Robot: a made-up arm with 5 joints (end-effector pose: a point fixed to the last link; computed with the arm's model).
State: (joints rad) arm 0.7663 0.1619 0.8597 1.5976 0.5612
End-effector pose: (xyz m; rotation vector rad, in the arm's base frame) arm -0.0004 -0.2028 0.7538 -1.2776 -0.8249 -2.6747
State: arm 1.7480 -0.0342 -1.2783 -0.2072 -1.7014
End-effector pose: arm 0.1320 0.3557 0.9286 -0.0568 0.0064 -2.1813
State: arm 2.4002 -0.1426 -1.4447 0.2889 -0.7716
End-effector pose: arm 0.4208 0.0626 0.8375 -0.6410 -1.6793 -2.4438
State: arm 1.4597 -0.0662 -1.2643 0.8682 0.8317
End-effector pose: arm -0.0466 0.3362 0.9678 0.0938 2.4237 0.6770
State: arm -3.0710 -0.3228 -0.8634 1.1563 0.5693
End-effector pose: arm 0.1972 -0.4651 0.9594 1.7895 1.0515 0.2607
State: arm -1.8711 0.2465 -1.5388 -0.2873 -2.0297
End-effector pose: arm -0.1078 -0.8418 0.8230 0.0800 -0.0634 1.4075
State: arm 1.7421 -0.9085 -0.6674 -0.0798 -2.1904
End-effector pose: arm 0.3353 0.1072 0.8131 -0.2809 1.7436 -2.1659
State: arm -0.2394 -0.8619 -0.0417 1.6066 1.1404
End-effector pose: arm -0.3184 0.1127 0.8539 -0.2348 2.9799 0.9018
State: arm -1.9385 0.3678 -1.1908 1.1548 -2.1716
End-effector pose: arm 0.0153 -0.7242 0.9508 0.1725 1.5848 1.0429
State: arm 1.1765 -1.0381 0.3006 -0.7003 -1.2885
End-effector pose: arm 0.1854 -0.0129 0.7026 -0.4248 1.7072 -1.5450
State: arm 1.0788 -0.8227 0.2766 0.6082 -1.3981
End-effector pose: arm 0.1595 -0.0210 0.7893 -0.1100 0.9045 -2.7296
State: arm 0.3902 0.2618 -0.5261 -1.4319 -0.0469
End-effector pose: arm -0.4477 0.0377 1.0364 0.7535 -0.4042 0.0626
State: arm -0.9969 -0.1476 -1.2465 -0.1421 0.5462
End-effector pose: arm -0.6537 -0.4826 0.8661 2.1757 -0.7883 0.4444
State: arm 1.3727 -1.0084 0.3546 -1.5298 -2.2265
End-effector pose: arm 0.2249 -0.0978 0.7048 -0.4117 2.6694 0.0984
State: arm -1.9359 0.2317 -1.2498 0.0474 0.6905
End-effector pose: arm -0.1192 -0.7203 0.9395 2.5593 0.4620 0.1033
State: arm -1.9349 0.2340 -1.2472 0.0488 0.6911
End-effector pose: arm -0.1192 -0.7194 0.9406 2.5566 0.4615 0.0983
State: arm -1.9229 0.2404 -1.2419 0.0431 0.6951
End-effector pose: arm -0.1244 -0.7180 0.9427 2.5569 0.4488 0.0906
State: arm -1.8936 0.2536 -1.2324 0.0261 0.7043
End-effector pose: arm -0.1375 -0.7156 0.9463 2.5613 0.4171 0.0785
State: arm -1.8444 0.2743 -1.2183 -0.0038 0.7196
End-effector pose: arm -0.1594 -0.7115 0.9517 2.5702 0.3641 0.0614
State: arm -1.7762 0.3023 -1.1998 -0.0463 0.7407
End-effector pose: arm -0.1889 -0.7047 0.9584 2.5825 0.2915 0.0397
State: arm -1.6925 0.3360 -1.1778 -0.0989 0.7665
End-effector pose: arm -0.2238 -0.6945 0.9662 2.5963 0.2040 0.0145
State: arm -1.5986 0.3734 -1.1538 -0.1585 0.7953
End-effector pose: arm -0.2608 -0.6806 0.9741 2.6100 0.1077 -0.0123
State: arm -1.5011 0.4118 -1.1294 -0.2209 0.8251
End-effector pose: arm -0.2968 -0.6638 0.9817 2.6226 0.0097 -0.0387
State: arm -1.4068 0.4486 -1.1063 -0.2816 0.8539
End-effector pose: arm -0.3292 -0.6457 0.9884 2.6333 -0.0833 -0.0629
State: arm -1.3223 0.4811 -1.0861 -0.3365 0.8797
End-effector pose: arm -0.3565 -0.6281 0.9937 2.6419 -0.1656 -0.0827
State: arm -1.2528 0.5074 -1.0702 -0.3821 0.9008
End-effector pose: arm -0.3777 -0.6129 0.9977 2.6486 -0.2328 -0.0973
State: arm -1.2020 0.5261 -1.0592 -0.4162 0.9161
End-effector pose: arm -0.3927 -0.6014 1.0001 2.6533 -0.2819 -0.1058
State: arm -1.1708 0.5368 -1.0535 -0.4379 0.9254
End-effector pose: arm -0.4021 -0.5943 1.0013 2.6566 -0.3127 -0.1087
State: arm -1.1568 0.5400 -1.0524 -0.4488 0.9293
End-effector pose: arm -0.4072 -0.5912 1.0014 2.6585 -0.3278 -0.1059
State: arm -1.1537 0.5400 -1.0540 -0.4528 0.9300
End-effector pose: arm -0.4090 -0.5908 1.0010 2.6601 -0.3324 -0.1019
